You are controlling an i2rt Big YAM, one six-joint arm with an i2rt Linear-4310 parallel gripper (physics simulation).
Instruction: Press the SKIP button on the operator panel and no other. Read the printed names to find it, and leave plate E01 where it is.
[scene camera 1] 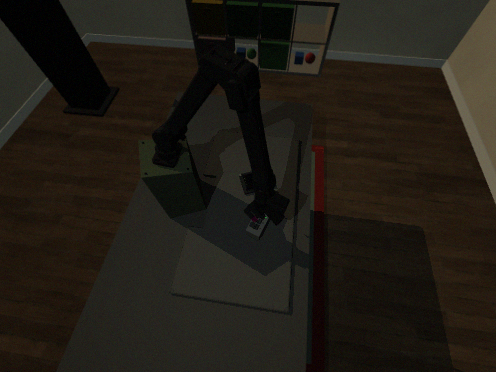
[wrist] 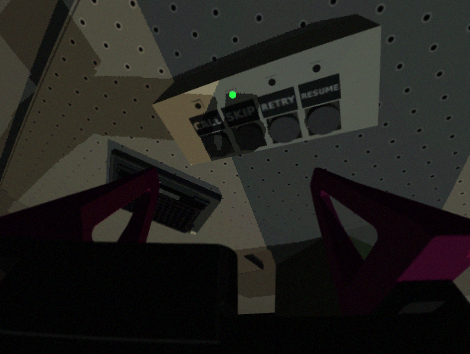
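Seen in the pictures: gripper, between the fingertips: (wrist: 234, 176); arm's base, origin of its link: (scene camera 1: 167, 154).
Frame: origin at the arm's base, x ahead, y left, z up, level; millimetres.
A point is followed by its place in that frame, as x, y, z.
Observation:
The operator panel (scene camera 1: 256, 229) {377, -156, -286} (wrist: 361, 85) {365, -168, -285} is a pale box with four dark round buttons, labelled CALL, SKIP, RETRY and RESUME. The SKIP button (wrist: 249, 137) {377, -81, -282} is second from the left in the wrist view, under the SKIP label (wrist: 240, 114) {397, -87, -285}; a green lamp (wrist: 232, 94) {413, -93, -285} is lit above that label. My gripper (wrist: 234, 176) {387, -85, -223} is open and empty, its magenta fingers wide apart and clear of the panel; in the scene view it hangs over the panel's upper end and hides part of it. A dark plate with a grid (scene camera 1: 246, 183) {295, 94, -312} (wrist: 172, 192) {349, 86, -321} lies beside the panel; its print is unreadable.
A perforated board (scene camera 1: 225, 285) {276, -402, -338} (wrist: 280, 30) {418, -138, -338} lies under the panel and plate. A dark rail (scene camera 1: 295, 220) {547, -67, -338} runs along its right side. The arm stands on a green block (scene camera 1: 175, 192) {24, -98, -130} at the left. A red strip (scene camera 1: 319, 250) lines the table's right edge. A shelf unit (scene camera 1: 330, 30) stands behind.

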